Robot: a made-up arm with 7 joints. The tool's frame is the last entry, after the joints. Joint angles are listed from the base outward.
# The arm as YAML. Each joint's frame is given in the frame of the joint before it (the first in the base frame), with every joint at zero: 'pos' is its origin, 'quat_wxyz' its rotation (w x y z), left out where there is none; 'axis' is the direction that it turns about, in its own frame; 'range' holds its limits. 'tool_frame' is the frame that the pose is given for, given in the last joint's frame.
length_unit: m
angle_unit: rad
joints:
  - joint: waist
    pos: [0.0, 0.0, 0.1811]
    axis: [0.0, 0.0, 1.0]
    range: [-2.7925, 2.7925]
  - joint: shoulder
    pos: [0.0, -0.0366, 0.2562]
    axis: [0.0, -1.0, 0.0]
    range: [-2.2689, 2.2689]
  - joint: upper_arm
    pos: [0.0, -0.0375, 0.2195]
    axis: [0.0, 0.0, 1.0]
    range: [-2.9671, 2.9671]
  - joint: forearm
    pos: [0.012, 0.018, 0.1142]
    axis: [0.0, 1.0, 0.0]
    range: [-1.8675, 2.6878]
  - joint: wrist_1
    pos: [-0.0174, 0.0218, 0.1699]
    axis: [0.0, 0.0, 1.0]
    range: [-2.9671, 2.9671]
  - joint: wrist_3
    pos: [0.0, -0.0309, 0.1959]
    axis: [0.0, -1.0, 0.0]
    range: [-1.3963, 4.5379]
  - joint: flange
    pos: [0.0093, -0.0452, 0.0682]
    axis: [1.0, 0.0, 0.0]
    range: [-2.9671, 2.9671]
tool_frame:
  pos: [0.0, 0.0, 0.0]
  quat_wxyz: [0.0, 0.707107, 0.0, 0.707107]
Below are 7 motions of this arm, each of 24 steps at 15 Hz.
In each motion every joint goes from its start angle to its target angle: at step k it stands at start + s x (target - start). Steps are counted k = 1, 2, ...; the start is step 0. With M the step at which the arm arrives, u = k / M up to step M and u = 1 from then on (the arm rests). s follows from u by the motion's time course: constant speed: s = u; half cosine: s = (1 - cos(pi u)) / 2; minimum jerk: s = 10 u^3 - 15 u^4 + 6 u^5.
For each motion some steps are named. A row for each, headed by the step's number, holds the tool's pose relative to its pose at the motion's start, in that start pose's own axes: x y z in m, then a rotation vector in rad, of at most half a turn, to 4 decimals.
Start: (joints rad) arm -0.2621 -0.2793 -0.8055 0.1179 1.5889 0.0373 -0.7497
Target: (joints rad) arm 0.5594 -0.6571 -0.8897 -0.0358 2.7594 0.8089 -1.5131
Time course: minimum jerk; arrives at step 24
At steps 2, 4, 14, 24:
2: -0.0001 0.0000 0.0025 0.0059 0.0073 -0.0038
4: -0.0006 -0.0002 0.0174 0.0403 0.0513 -0.0252
14: 0.0133 -0.1269 0.3122 0.5344 0.9583 -0.0633
24: 0.0338 -0.2982 0.4288 0.6689 1.2909 0.2422

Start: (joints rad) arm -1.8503 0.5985 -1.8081 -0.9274 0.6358 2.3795 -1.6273
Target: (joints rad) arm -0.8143 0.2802 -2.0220 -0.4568 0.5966 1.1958 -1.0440
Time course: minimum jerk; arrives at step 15
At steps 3, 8, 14, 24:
3: -0.0065 -0.0107 -0.0180 0.1071 -0.0560 0.0325
8: -0.0042 -0.1046 -0.1861 0.9198 -0.6509 0.5178
14: 0.0886 -0.1745 -0.3086 1.4392 -1.2106 1.1505
24: 0.0894 -0.1749 -0.3092 1.4420 -1.2138 1.1549

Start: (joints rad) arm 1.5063 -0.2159 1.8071 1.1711 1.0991 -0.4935 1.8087
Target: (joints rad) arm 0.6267 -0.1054 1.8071 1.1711 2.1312 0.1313 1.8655
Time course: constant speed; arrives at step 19
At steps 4, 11, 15, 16, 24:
4: 0.0081 0.0156 -0.0386 0.2502 -0.1837 -0.0133
11: 0.0230 0.0580 -0.1043 0.6919 -0.4971 -0.0694
15: 0.0315 0.0907 -0.1380 0.9368 -0.6744 -0.1261
16: 0.0335 0.0997 -0.1457 0.9962 -0.7187 -0.1436
24: 0.0393 0.1286 -0.1671 1.1683 -0.8521 -0.2049

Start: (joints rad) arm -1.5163 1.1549 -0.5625 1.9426 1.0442 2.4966 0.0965
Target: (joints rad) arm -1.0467 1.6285 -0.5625 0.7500 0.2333 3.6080 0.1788
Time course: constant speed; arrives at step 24
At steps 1, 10, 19, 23, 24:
1: 0.0065 -0.0140 0.0070 0.0489 0.0574 0.0426
10: 0.1099 -0.0981 0.0651 0.3511 0.7055 0.4603
19: 0.2593 -0.0841 0.1222 0.4127 1.5531 0.7955
23: 0.3290 -0.0437 0.1446 0.3802 1.9792 0.8597
24: 0.3462 -0.0304 0.1495 0.3683 2.0892 0.8636

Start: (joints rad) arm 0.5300 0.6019 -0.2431 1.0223 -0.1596 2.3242 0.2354
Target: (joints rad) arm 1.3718 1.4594 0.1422 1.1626 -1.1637 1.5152 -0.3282
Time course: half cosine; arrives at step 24
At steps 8, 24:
8: 0.0937 0.0201 0.0111 0.0432 -0.0308 -0.0652
24: 0.2973 0.2546 -0.1590 -0.1555 -0.1289 -0.5119

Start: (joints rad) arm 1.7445 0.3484 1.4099 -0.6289 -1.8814 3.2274 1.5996
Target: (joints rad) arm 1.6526 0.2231 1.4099 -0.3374 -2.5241 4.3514 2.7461
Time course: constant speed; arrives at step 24
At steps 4, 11, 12, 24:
4: -0.0210 0.0046 -0.0047 0.1841 -0.1426 0.2688
11: -0.0545 0.0166 -0.0129 0.4595 -0.4464 0.7741
12: -0.0592 0.0187 -0.0138 0.4942 -0.4954 0.8483
24: -0.1211 0.0502 -0.0178 0.8371 -1.1971 1.7248

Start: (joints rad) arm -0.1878 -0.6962 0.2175 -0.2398 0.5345 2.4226 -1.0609
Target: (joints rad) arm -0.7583 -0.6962 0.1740 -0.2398 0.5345 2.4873 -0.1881
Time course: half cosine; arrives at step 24
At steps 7, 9, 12, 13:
7: 0.0000 0.0341 0.0240 -0.0062 0.0780 0.0761
9: 0.0020 0.0539 0.0377 -0.0033 0.1237 0.1201
12: 0.0089 0.0869 0.0603 0.0127 0.2004 0.1942
13: 0.0122 0.0980 0.0679 0.0213 0.2261 0.2193

